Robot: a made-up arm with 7 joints.
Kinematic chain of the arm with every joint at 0, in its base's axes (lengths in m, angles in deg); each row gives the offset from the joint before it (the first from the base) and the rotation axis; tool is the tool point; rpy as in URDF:
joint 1: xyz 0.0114 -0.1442 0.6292 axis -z
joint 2: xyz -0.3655 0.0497 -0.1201 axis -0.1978 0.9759 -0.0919
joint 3: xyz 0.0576 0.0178 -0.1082 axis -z
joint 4: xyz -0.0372 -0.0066 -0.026 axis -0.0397 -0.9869 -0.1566
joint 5: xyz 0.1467 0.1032 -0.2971 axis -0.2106 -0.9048 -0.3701
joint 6: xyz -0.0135 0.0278 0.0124 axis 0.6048 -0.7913 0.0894
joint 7: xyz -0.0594 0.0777 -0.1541 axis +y
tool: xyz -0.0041 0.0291 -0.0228 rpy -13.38 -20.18 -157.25
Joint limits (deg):
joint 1: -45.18..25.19
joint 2: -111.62..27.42
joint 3: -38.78..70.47
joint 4: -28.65..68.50
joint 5: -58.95..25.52
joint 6: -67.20..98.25
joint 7: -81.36..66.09
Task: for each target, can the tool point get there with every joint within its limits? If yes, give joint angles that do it. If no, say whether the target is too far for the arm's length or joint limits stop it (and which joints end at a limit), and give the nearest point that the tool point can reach.
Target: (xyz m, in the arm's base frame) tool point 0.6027 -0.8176 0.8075
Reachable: no: joint limits stop it (at a limit: joint 1, joint 3, joint 4, joint 5) | nearest point 0.1638 -0.4799 0.8324 | short by 0.554 m
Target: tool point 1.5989 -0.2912 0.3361
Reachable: no: too far | nearest point 0.3966 -0.0390 0.4435 | short by 1.233 m
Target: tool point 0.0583 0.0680 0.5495
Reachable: yes | joints -24.96 -65.74 45.61 36.44 -32.99 -28.85 2.40
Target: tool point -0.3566 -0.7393 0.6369
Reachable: no: joint limits stop it (at a limit: joint 2, joint 3, joint 4, joint 5) | nearest point -0.2334 -0.5401 0.8712 | short by 0.331 m
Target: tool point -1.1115 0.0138 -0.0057
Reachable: no: too far | nearest point -0.8279 -0.0261 0.0657 | short by 0.295 m
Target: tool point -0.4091 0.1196 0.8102
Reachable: yes | joints -34.36 -95.09 -13.32 36.48 -41.20 67.85 -56.73
